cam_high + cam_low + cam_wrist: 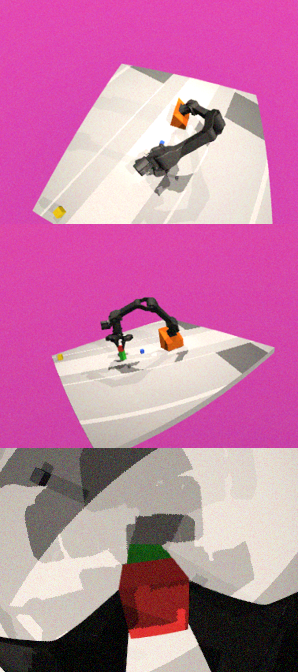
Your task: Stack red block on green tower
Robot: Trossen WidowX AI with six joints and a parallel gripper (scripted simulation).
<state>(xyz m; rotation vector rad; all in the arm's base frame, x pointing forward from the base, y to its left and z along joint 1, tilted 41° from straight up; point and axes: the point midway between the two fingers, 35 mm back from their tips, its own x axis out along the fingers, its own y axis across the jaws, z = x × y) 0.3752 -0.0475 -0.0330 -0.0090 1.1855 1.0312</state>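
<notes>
My gripper tip is now 10 mm below the red block. Also, from my gripper tip: yellow block (430 mm ahead, 380 mm to the right, 60 mm below); purple block (10 mm behind, 80 mm to the right, 60 mm below); blue block (150 mm behind, 60 mm below).
</notes>
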